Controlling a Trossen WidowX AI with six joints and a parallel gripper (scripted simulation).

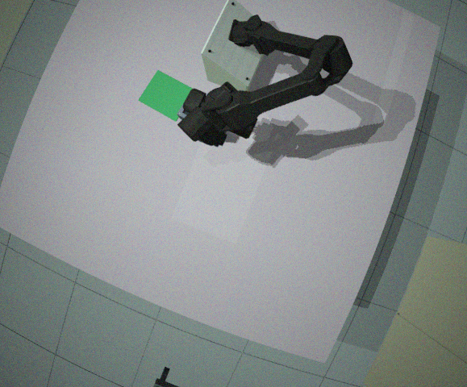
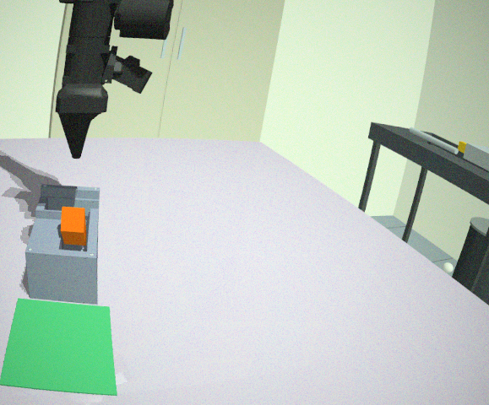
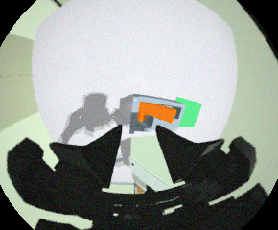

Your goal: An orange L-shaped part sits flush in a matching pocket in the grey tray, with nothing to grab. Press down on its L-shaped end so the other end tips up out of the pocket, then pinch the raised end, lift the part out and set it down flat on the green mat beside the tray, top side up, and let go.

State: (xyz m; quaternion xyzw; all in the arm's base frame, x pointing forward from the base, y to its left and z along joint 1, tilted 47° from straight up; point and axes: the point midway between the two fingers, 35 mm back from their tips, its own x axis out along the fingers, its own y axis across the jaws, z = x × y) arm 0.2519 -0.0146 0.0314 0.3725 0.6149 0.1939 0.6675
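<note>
Right now my gripper tip is 10 cm above the orange L-shaped part, 3 cm to the left of it and 2 cm past it. The rest, counted from my gripper tip: green mat (21 cm to the right, 16 cm below, 7 cm behind).
</note>
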